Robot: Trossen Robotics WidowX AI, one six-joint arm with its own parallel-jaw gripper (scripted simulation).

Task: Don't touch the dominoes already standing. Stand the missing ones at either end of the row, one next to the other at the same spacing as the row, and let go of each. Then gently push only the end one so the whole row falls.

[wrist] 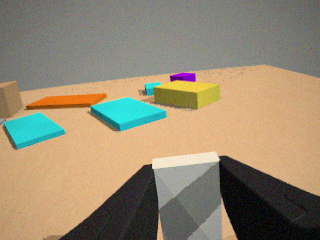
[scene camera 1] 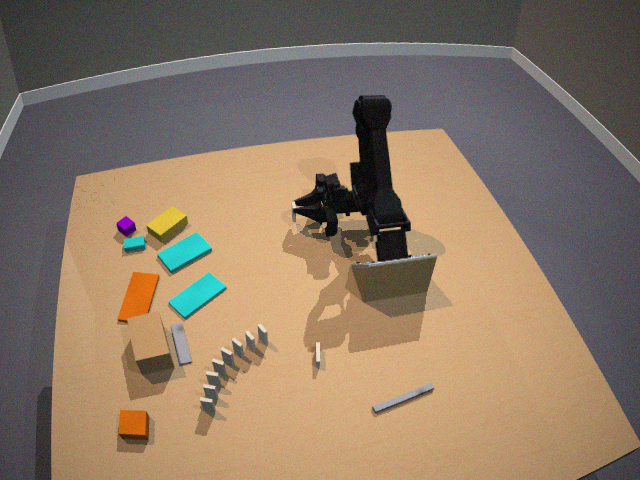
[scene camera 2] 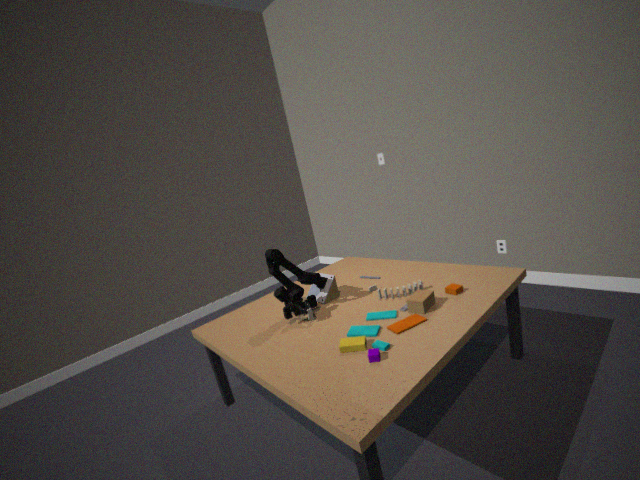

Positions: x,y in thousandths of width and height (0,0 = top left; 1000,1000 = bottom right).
Scene:
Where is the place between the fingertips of my gripper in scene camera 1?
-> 457,430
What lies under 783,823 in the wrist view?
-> My gripper.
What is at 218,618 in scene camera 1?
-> An orange slab.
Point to an orange slab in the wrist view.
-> At 170,427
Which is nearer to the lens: the orange cube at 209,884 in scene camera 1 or the yellow block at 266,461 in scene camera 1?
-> The orange cube.

